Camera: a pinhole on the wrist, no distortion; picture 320 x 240 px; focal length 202.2 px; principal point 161.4 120.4 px. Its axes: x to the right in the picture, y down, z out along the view. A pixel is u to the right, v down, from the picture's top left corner.
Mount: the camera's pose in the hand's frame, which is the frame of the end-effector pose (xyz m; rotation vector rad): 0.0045 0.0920 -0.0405 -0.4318 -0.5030 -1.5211
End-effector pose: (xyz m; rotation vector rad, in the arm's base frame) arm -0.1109 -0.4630 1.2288 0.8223 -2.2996 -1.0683
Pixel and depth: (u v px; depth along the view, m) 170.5 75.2 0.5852
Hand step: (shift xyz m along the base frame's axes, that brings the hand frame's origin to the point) -0.3038 0.5406 0.0265
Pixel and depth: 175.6 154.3 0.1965
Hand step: -0.1639 0.1461 0.0799
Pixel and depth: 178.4 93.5 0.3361
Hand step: -0.2010 0.2989 0.0482
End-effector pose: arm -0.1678 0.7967 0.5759 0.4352 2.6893 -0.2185
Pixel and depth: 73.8 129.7 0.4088
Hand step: 0.2209 0.3996 -0.2244
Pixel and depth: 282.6 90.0 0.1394
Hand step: 0.0982 0.0626 -0.1083
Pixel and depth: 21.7 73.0 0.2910
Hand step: 0.2341 0.3577 -0.0827
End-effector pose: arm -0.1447 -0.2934 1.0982 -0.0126 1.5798 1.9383
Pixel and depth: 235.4 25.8 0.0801
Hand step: -0.0082 0.0098 0.1243
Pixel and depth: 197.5 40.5 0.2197
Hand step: 0.0475 0.0839 0.2402
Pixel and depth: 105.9 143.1 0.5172
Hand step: -0.1543 0.2524 0.5107
